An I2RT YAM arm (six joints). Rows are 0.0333 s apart.
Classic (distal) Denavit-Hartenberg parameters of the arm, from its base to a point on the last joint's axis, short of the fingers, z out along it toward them. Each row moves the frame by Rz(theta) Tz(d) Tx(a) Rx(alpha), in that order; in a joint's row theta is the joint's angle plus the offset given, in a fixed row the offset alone. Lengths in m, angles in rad.
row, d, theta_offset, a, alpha
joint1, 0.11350, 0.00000, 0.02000, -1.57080
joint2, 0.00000, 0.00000, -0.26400, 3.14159
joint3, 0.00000, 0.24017, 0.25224, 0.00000
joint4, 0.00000, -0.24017, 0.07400, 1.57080
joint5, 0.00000, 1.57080, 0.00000, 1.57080
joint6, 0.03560, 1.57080, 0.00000, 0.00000
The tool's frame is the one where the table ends.
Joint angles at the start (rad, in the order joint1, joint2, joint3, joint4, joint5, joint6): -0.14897, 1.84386, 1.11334, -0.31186, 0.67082, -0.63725
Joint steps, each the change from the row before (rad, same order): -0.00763, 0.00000, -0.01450, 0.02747, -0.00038, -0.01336; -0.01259, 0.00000, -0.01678, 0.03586, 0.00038, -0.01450; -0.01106, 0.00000, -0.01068, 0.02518, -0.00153, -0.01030; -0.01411, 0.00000, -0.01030, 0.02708, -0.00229, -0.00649; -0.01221, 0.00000, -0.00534, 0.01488, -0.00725, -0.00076; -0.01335, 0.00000, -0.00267, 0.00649, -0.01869, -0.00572; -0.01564, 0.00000, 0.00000, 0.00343, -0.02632, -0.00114; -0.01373, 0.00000, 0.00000, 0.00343, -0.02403, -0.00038; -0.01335, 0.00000, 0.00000, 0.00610, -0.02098, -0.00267; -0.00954, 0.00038, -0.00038, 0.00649, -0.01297, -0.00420; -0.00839, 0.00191, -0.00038, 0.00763, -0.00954, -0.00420
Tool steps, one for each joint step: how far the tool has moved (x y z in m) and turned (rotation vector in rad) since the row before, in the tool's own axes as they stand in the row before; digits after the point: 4 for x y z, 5 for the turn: 0.0022, 0.0003, 0.0031, 0.00646, -0.00276, -0.00016; 0.0031, -0.0007, 0.0043, 0.01058, -0.00229, 0.00576; 0.0024, -0.0012, 0.0034, 0.00692, -0.00162, 0.00601; 0.0028, -0.0021, 0.0039, 0.00796, -0.00113, 0.01315; 0.0023, -0.0020, 0.0031, 0.00051, -0.00125, 0.01307; 0.0023, -0.0021, 0.0030, -0.01090, -0.00424, 0.00534; 0.0023, -0.0029, 0.0032, -0.01647, -0.00738, 0.01127; 0.0020, -0.0026, 0.0027, -0.01473, -0.00754, 0.01083; 0.0019, -0.0029, 0.0026, -0.01079, -0.00779, 0.00979; 0.0013, -0.0021, 0.0019, -0.00525, -0.00529, 0.00542; 0.0011, -0.0017, 0.0021, -0.00291, -0.00373, 0.00439
